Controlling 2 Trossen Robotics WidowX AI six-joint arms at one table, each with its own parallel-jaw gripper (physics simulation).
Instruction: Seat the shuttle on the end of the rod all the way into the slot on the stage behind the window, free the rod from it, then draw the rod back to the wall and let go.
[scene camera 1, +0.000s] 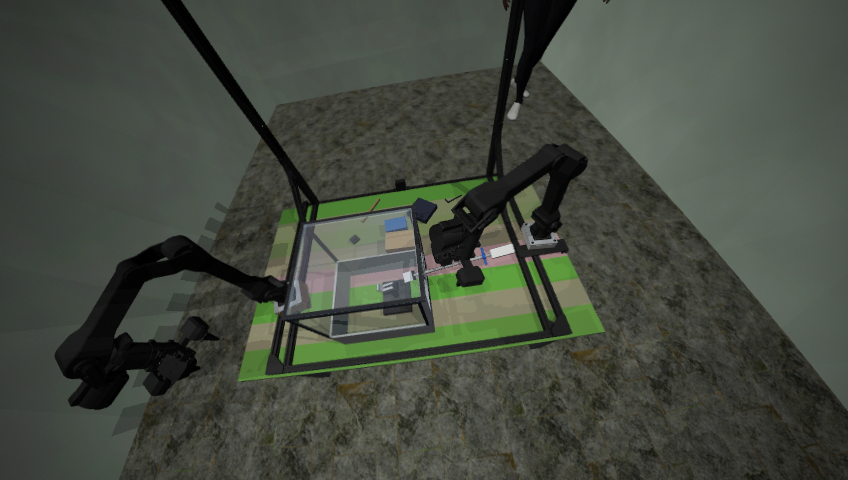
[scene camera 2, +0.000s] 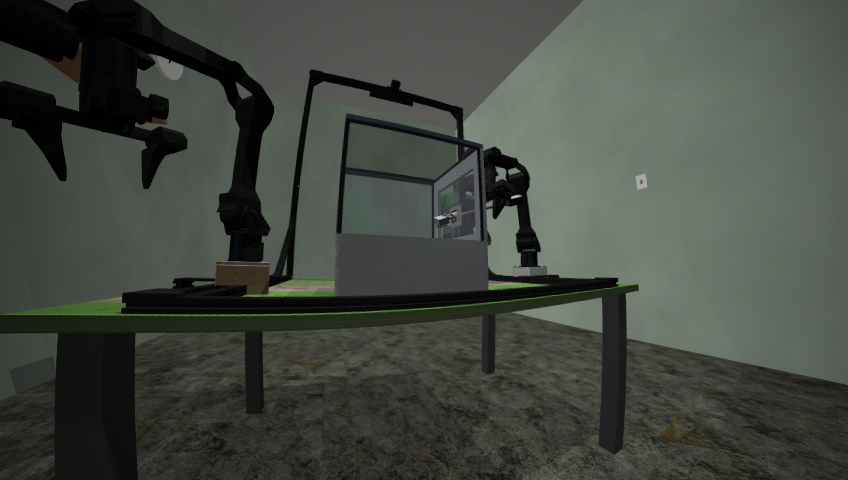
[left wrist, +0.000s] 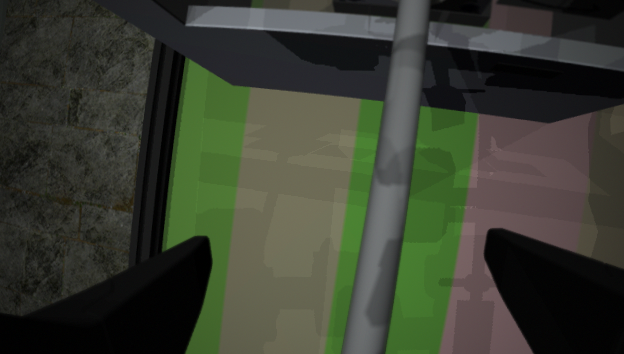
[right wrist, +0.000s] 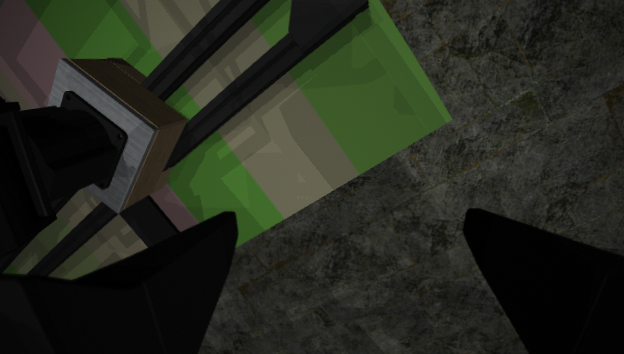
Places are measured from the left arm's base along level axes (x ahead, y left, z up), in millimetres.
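Where they show: left gripper, fingertip midpoint: (scene camera 1: 452, 273) (left wrist: 349, 247); right gripper, fingertip midpoint: (scene camera 1: 209, 353) (scene camera 2: 109, 185) (right wrist: 350, 222); left arm's base, link origin: (scene camera 1: 540, 232) (scene camera 2: 529, 266); right arm's base, link origin: (scene camera 2: 244, 262) (right wrist: 89, 141).
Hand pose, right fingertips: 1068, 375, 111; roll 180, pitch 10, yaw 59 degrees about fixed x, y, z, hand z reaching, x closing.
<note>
Things, the pixels of their top centre, and the offset from my right fingertips, as dx, dy, dz. "pt": a spot on its surface instead.
- white shuttle, top centre: (scene camera 2: 441, 214) (scene camera 1: 408, 273) -589, -187, +33
- dark stage, surface spot: (scene camera 1: 396, 303) pt -585, -54, +180
- grey rod, surface spot: (left wrist: 387, 205) (scene camera 1: 446, 266) pt -698, -190, +56
- blue collar, top centre: (scene camera 1: 484, 254) -800, -195, +95
- white handle, top centre: (scene camera 1: 503, 246) (scene camera 2: 513, 193) -847, -197, +126
- dark frame, surface spot: (scene camera 1: 357, 310) pt -501, -46, +176
- blue block, top centre: (scene camera 1: 395, 223) -508, -496, -131
- tan block, top centre: (scene camera 1: 400, 239) -534, -402, -111
- dark block, top centre: (scene camera 1: 421, 208) -623, -575, -144
The white shuttle (scene camera 1: 408, 276) is at the rod's inner end, inside the glazed box near its right wall. In scene camera 1 it appears up and right of the pale slot piece (scene camera 1: 386, 286) on the dark stage (scene camera 1: 396, 303), with a gap in the picture; its height is unclear. The grey rod (scene camera 1: 440, 269) (left wrist: 387, 205) runs out through the window wall to a blue collar (scene camera 1: 484, 256) and white handle (scene camera 1: 501, 251). My left gripper (left wrist: 349, 247) is open, its fingers either side of the rod in view, gripping nothing. My right gripper (right wrist: 350, 222) (scene camera 2: 104, 183) is open and empty, off the table's left side.
The box has a dark frame (scene camera 1: 357, 310) and a grey lower wall (scene camera 2: 410, 264). A blue block (scene camera 1: 395, 224) and a tan block (scene camera 1: 399, 240) show through its glazing. A dark block (scene camera 1: 424, 209) lies behind the box's right corner. A tall black frame (scene camera 2: 302, 178) rises at the table's back.
</note>
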